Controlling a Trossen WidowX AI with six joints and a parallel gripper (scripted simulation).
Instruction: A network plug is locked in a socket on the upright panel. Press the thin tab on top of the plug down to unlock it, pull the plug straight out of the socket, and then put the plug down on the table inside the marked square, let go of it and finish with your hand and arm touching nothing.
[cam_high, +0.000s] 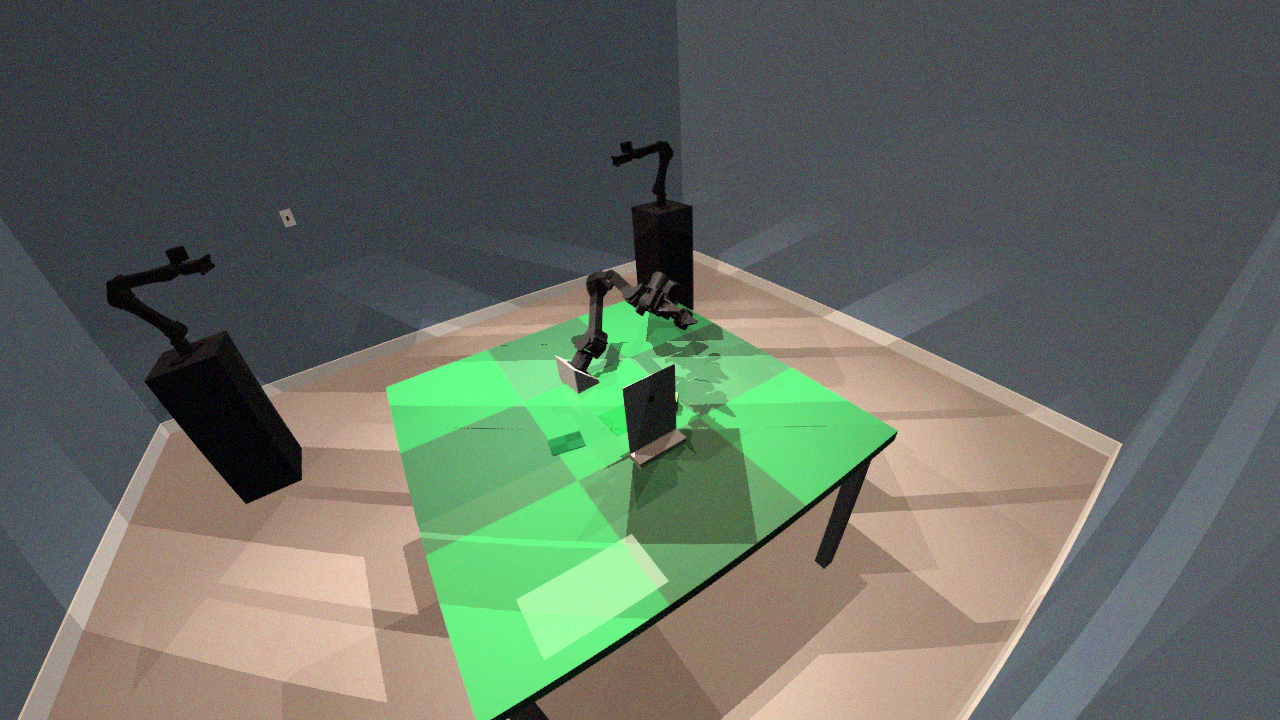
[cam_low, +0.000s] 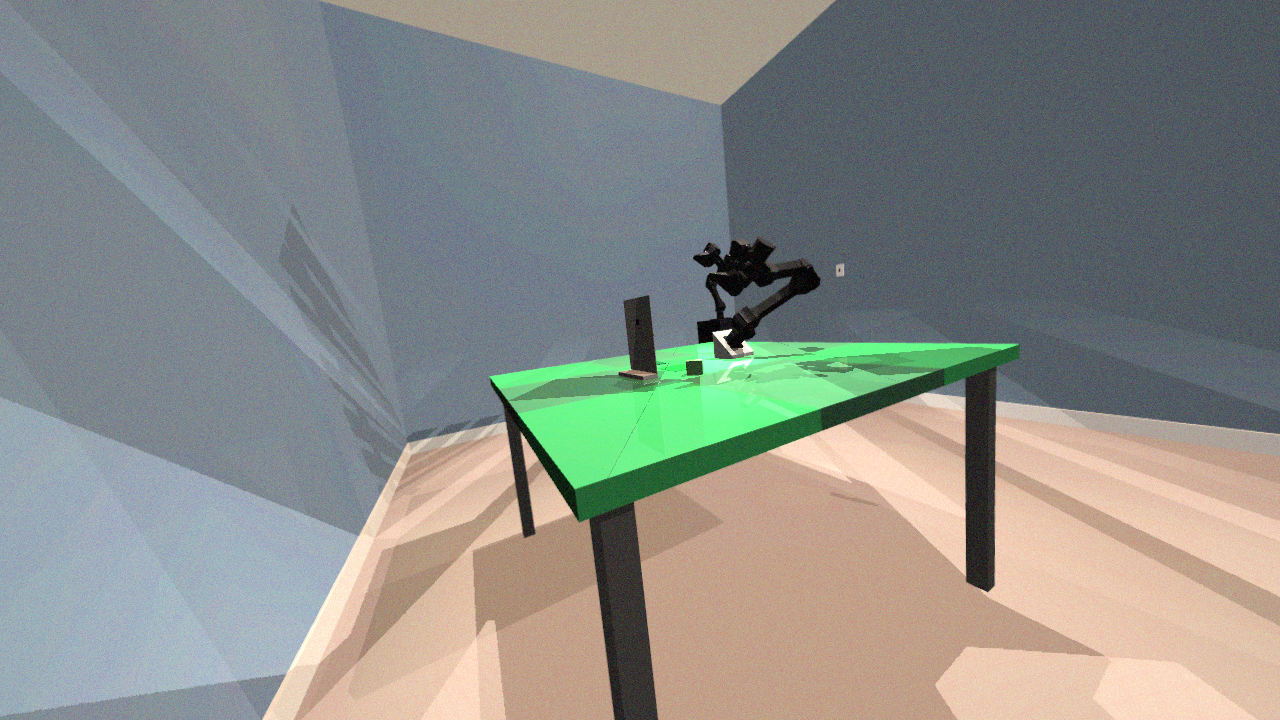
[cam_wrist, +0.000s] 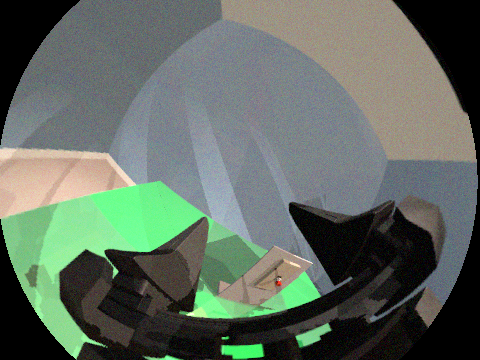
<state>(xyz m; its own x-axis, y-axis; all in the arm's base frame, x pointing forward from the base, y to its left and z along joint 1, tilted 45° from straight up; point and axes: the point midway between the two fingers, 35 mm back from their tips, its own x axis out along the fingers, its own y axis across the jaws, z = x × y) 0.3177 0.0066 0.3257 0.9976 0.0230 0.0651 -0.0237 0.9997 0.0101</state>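
Right now the upright panel is 100 mm ahead of my gripper tip, 220 mm to the right of it and 200 mm below it. Also, from my gripper tip: greenish block (70 mm to the right, 290 mm below).
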